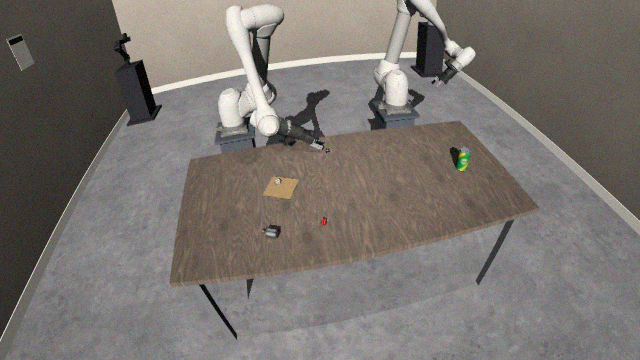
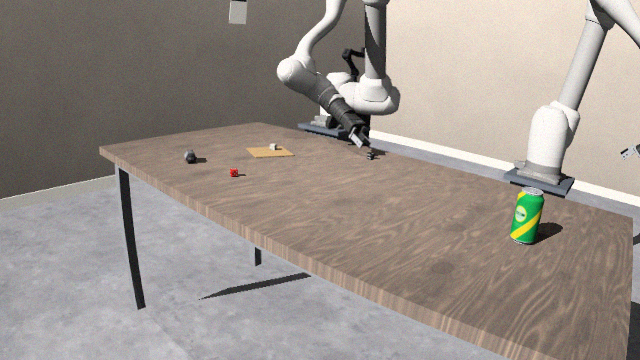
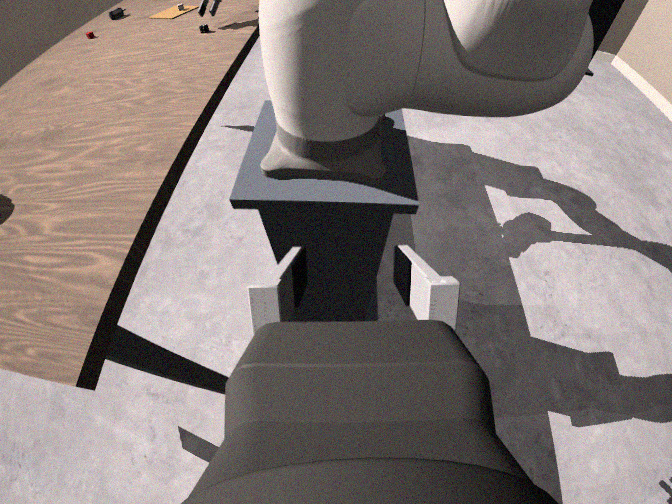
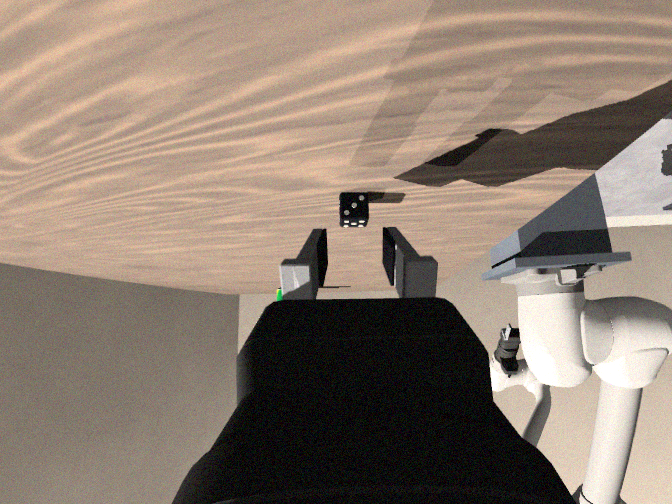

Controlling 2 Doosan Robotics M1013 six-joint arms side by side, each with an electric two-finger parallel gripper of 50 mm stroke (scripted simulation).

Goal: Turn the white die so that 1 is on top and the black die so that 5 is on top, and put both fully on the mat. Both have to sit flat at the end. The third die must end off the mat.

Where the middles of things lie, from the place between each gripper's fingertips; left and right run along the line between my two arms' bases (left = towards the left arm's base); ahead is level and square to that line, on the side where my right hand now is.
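Labels:
The black die (image 4: 353,207) is 15 cm below my left hand, 46 cm ahead of it and 88 cm to the right of it.
My right hand is at present 4 cm above the black die, 5 cm to the right of it and 1 cm short of it.

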